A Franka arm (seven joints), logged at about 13 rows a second.
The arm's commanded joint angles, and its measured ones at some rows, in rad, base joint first. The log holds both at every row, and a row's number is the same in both.
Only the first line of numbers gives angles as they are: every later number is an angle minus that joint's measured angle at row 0.
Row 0, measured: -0.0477 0.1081 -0.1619 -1.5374 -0.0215 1.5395 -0.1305
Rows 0 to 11, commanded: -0.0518 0.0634 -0.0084 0.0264 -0.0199 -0.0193 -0.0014; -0.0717 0.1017 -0.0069 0.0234 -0.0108 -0.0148 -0.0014; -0.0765 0.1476 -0.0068 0.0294 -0.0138 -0.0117 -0.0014; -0.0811 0.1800 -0.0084 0.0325 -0.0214 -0.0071 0.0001; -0.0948 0.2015 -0.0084 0.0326 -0.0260 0.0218 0.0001; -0.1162 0.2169 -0.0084 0.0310 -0.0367 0.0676 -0.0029; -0.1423 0.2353 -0.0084 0.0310 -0.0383 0.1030 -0.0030; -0.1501 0.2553 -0.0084 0.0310 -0.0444 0.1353 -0.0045; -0.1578 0.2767 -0.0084 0.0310 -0.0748 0.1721 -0.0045; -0.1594 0.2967 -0.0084 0.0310 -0.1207 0.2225 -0.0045; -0.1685 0.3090 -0.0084 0.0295 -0.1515 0.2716 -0.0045; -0.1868 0.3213 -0.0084 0.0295 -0.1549 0.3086 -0.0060
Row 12, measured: -0.1643 0.2881 -0.0128 -0.0003 -0.1232 0.2619 -0.0028
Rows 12 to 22, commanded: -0.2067 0.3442 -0.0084 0.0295 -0.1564 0.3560 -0.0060; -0.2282 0.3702 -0.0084 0.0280 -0.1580 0.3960 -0.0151; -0.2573 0.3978 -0.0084 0.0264 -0.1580 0.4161 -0.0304; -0.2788 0.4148 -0.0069 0.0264 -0.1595 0.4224 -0.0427; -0.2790 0.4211 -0.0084 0.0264 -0.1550 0.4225 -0.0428; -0.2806 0.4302 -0.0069 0.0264 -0.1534 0.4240 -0.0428; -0.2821 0.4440 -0.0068 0.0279 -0.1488 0.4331 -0.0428; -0.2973 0.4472 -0.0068 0.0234 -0.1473 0.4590 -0.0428; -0.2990 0.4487 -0.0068 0.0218 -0.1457 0.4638 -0.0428; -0.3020 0.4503 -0.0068 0.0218 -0.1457 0.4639 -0.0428; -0.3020 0.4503 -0.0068 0.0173 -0.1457 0.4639 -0.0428
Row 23, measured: -0.2869 0.4409 -0.0155 0.0004 -0.1393 0.4597 -0.0410
